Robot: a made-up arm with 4 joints.
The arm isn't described. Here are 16 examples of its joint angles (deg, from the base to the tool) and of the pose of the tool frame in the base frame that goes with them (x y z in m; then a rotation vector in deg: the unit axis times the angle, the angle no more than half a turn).
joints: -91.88 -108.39 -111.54 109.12
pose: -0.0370 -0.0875 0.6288 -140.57 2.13 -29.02
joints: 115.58 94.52 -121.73 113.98
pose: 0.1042 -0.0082 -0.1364 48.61 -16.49 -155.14
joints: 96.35 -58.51 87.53 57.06
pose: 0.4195 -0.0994 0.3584 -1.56 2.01 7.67
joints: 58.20 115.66 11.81 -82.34
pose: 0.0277 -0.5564 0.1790 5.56 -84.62 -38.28
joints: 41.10 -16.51 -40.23 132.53
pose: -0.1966 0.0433 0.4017 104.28 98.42 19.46
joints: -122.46 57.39 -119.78 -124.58
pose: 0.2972 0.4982 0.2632 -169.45 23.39 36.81
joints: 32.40 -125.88 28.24 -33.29
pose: 0.3841 -0.3135 0.1444 -85.03 110.92 35.77
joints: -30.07 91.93 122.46 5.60
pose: -0.2407 -0.1733 -0.1208 87.14 -87.76 -107.65
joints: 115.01 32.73 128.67 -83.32
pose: 0.5031 -0.3731 0.4449 -54.44 22.39 1.62
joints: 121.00 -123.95 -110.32 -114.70
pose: -0.2517 0.3694 0.2187 -20.57 -19.05 -156.90
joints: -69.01 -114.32 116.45 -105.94
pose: -0.1971 -0.5503 0.2937 28.03 -137.23 -44.10
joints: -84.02 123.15 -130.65 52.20
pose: 0.0302 -0.1068 0.0948 -70.00 39.66 6.72
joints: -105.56 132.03 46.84 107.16
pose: -0.1610 0.2306 0.3972 -27.01 -113.62 58.42
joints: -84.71 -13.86 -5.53 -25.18
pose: -0.3545 -0.1626 0.4492 -10.37 27.51 -74.56
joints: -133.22 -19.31 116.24 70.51
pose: -0.1335 0.4437 0.2962 42.62 46.58 106.20
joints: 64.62 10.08 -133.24 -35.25
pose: -0.2115 -0.1351 0.5044 0.06 60.02 -149.73
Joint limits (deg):
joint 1: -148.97..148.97
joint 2: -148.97..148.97
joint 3: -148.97..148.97
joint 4: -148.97..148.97
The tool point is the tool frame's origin. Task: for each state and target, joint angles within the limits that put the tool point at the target. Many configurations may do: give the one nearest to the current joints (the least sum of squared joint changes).
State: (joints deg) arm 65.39 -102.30 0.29 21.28
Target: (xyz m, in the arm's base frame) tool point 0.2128 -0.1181 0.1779
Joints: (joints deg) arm 90.06 -111.57 -4.77 46.89
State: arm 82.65 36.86 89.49 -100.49
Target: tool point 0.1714 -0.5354 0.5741
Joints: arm 61.70 36.67 83.50 -104.93
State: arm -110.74 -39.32 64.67 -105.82
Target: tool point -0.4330 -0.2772 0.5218
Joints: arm -96.18 -65.24 74.62 -103.30
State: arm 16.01 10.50 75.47 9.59
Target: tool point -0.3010 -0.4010 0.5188
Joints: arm 2.28 -21.41 94.56 -5.51
